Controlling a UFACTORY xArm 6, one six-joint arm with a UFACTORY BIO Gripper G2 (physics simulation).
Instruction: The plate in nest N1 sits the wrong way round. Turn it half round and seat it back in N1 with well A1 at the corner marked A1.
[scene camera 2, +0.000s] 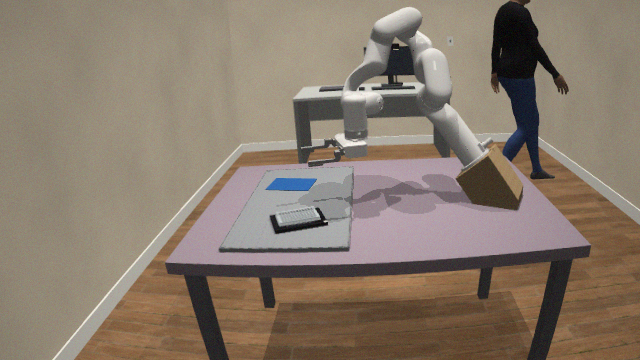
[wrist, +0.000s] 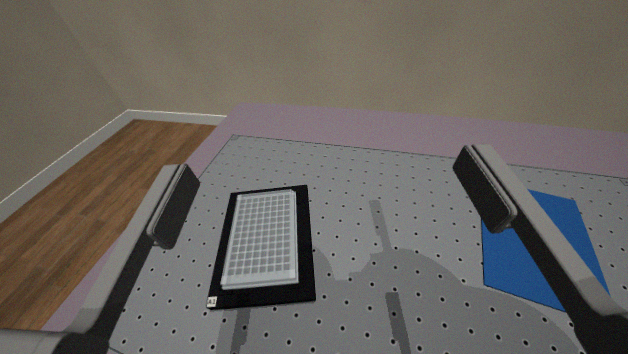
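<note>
A clear, pale multi-well plate (scene camera 2: 298, 216) (wrist: 262, 240) lies flat in the black nest (scene camera 2: 300, 229) (wrist: 306, 240) on the perforated board. A small white A1 label (wrist: 211, 301) marks the nest's near left corner in the wrist view. The plate's own well lettering is too small to read. My gripper (scene camera 2: 307, 156) (wrist: 330, 197) is open and empty. It hangs well above the board, away from the nest and further back in the scene view. In the wrist view the nest shows between the fingers, nearer the left one.
A blue rectangle (scene camera 2: 291, 184) (wrist: 510, 255) lies on the grey board (scene camera 2: 245, 235) (wrist: 350, 170), partly behind the right finger in the wrist view. The board lies on the mauve table (scene camera 2: 425, 230) (wrist: 350, 120). A person (scene camera 2: 517, 55) is behind the table at the right.
</note>
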